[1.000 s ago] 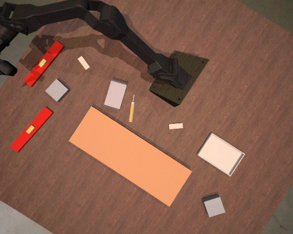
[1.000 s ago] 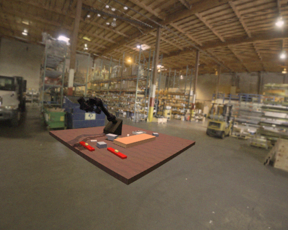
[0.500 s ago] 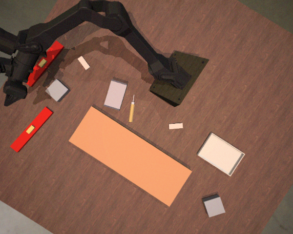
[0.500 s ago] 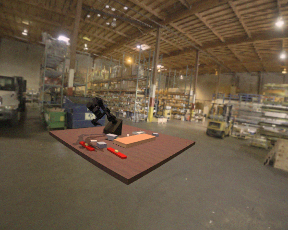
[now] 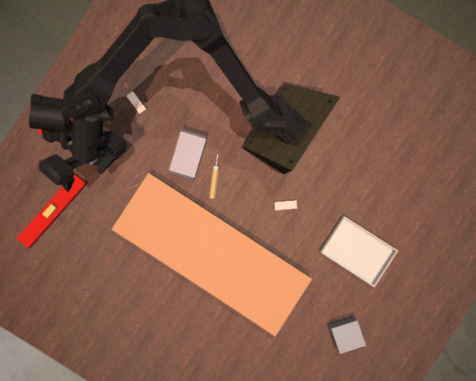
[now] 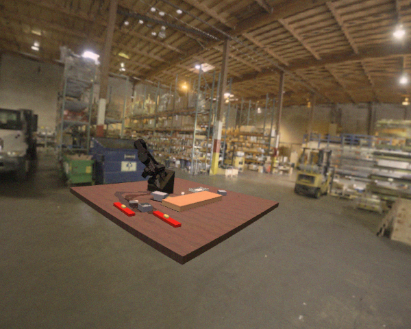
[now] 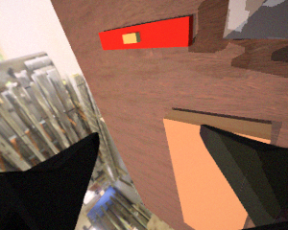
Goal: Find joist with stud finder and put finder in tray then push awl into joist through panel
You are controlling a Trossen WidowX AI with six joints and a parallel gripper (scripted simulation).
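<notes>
The grey stud finder is 180 mm behind my gripper tip, 150 mm to the left of it and 160 mm below it. The rest, counted from my gripper tip: awl (200 mm behind, 230 mm to the left, 160 mm below); then white tray (240 mm behind, 670 mm to the left, 160 mm below).
</notes>
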